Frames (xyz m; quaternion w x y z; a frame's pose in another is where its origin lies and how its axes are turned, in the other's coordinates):
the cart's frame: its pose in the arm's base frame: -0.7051 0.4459 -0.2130 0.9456 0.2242 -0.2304 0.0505
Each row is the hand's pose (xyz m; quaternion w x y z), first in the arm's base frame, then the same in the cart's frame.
Working: the arm's base frame: its pose in the cart's frame: 0.7278 -0.4536 0.0772 0.9456 -0.2242 0.2304 -0.0505

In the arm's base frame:
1: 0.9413 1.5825 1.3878 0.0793 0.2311 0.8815 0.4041
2: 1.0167 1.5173 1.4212 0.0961 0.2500 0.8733 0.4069
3: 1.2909 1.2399 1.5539 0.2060 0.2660 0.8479 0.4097
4: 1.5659 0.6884 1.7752 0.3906 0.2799 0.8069 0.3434
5: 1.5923 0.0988 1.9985 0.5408 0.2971 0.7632 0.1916
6: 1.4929 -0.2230 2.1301 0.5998 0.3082 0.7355 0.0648
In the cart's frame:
1: 2.1881 1.3307 0.0815 0.0559 -0.3384 -0.9307 -0.1272
2: 2.2709 1.2708 0.1060 0.0337 -0.3527 -0.9265 -0.1265
3: 2.5776 1.0213 0.2221 0.0798 0.3426 0.9276 0.1256
4: 2.9277 0.5621 0.5307 0.2635 0.2970 0.9159 0.0596
5: 3.0581 0.1190 0.9607 0.4118 0.2424 0.8742 -0.0857
6: 3.0326 -0.0963 1.2501 0.4701 0.2090 0.8327 -0.2049

